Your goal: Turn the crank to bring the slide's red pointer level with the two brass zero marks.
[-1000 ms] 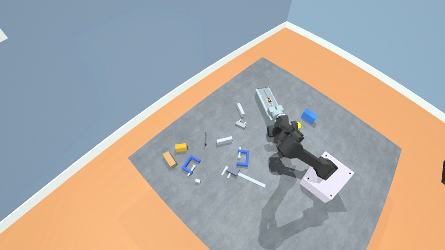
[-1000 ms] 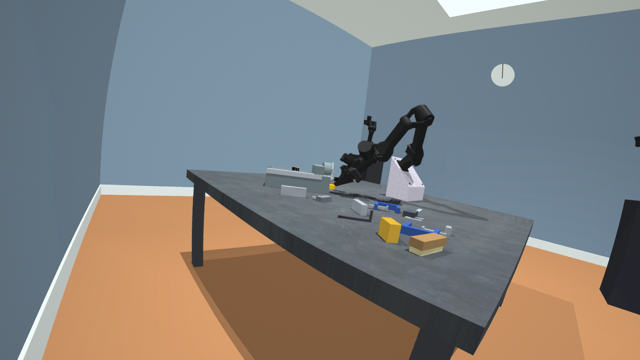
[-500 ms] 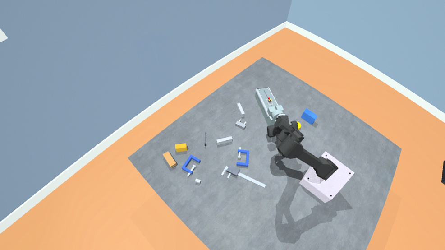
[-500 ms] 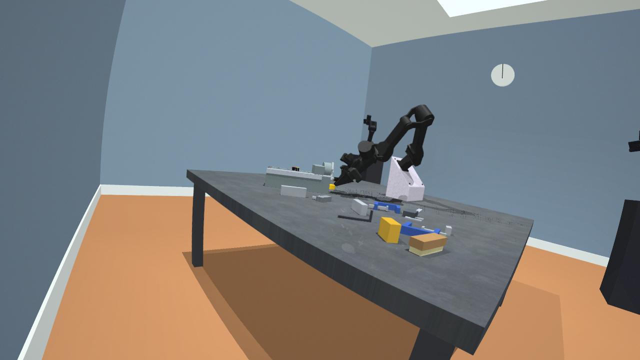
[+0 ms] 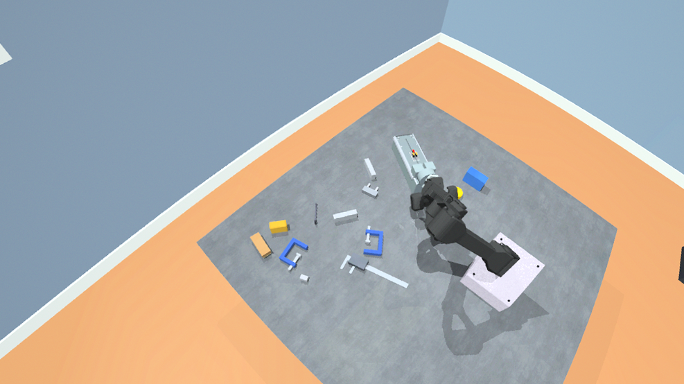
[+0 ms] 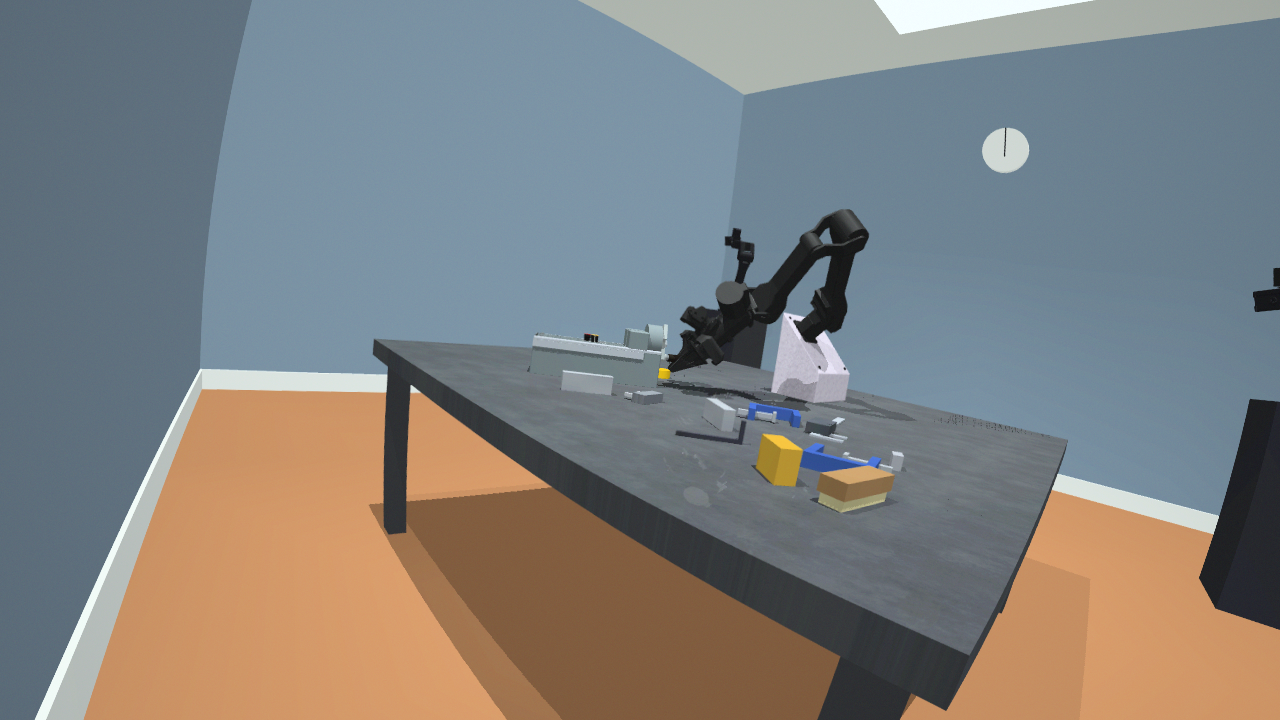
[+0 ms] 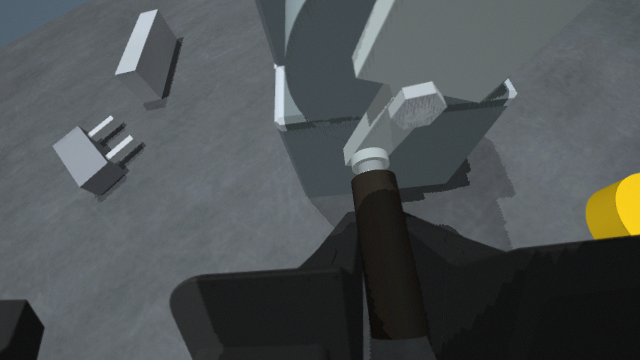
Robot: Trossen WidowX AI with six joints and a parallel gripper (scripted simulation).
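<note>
The dark handle lies 1 cm behind my gripper tip, 1 cm to the left of it and 3 cm above it. Also, from my gripper tip: red pointer (15 cm ahead, 11 cm to the right, 5 cm above); then yellow round piece (9 cm behind, 12 cm to the right, 3 cm below); then pronged grey block (18 cm ahead, 12 cm to the left, 3 cm below).
</note>
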